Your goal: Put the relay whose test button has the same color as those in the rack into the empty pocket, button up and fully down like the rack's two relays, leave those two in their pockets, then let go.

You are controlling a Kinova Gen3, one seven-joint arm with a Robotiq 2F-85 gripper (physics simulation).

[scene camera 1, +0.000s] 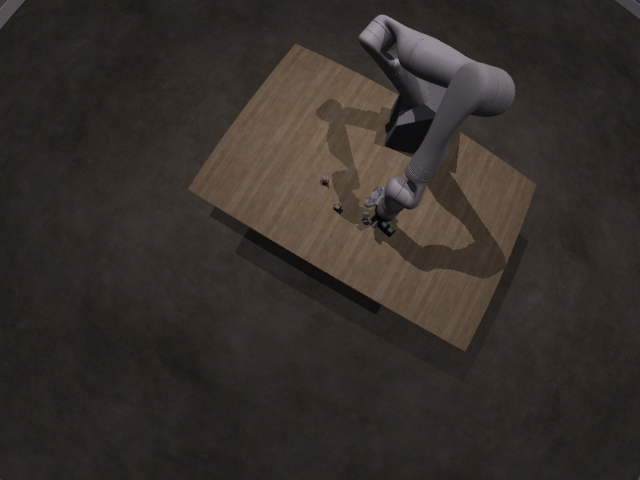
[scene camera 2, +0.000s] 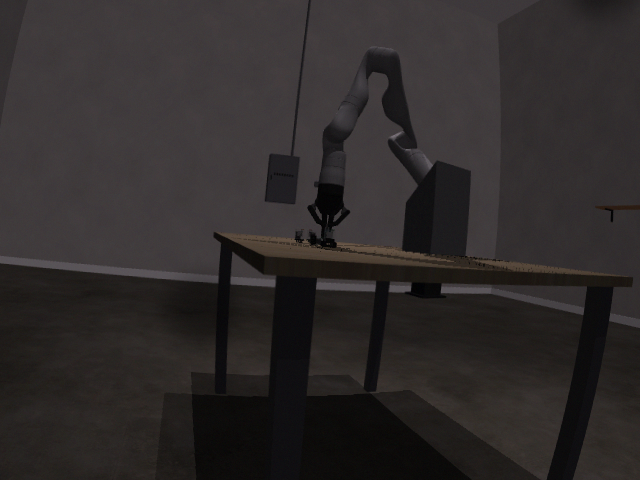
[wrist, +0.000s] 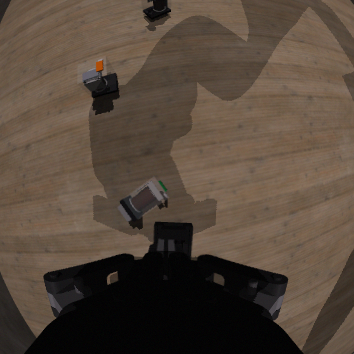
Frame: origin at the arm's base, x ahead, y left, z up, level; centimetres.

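Where they show: gripper, fingertip midpoint: (scene camera 1: 376,220) (wrist: 165,248); arm's base at its link origin: (scene camera 1: 418,97) (scene camera 2: 437,191).
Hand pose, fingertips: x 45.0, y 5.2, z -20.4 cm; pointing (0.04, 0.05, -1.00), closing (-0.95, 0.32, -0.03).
Note:
Things, the pixels of their top centre, and the offset from my fingertips.
- clear relay with a green button, top centre: (wrist: 140,201) (scene camera 2: 317,235) (scene camera 1: 366,216) dy -4.9, dx +0.5, dz +1.0 cm
- relay with an orange button, top centre: (wrist: 90,67) (scene camera 2: 300,228) (scene camera 1: 338,205) dy -16.9, dx +1.4, dz +2.7 cm
- relay with a red button, top centre: (scene camera 1: 325,178) dy -25.7, dx -6.6, dz +2.7 cm
A clear relay with a green button (wrist: 144,198) (scene camera 1: 365,217) lies on its side on the table, beside the rack. The black rack (scene camera 1: 383,226) (scene camera 2: 329,244) (wrist: 173,228) is partly hidden below my gripper; its end shows in the wrist view. A small green patch shows on it in scene camera 1, but its relays and pockets cannot be told apart. My gripper (wrist: 165,248) (scene camera 2: 326,235) is shut and empty, pointing down at the rack; whether it touches the rack is unclear. A relay with an orange button (wrist: 101,80) (scene camera 1: 337,207) stands upright.
A relay with a red button (scene camera 1: 325,180) stands farther off; part of its black base (wrist: 157,11) shows at the top of the wrist view. The wooden table (scene camera 1: 268,155) (scene camera 2: 444,270) carries everything. The arm's dark pedestal (scene camera 1: 412,133) (scene camera 2: 450,211) stands at the table's edge.

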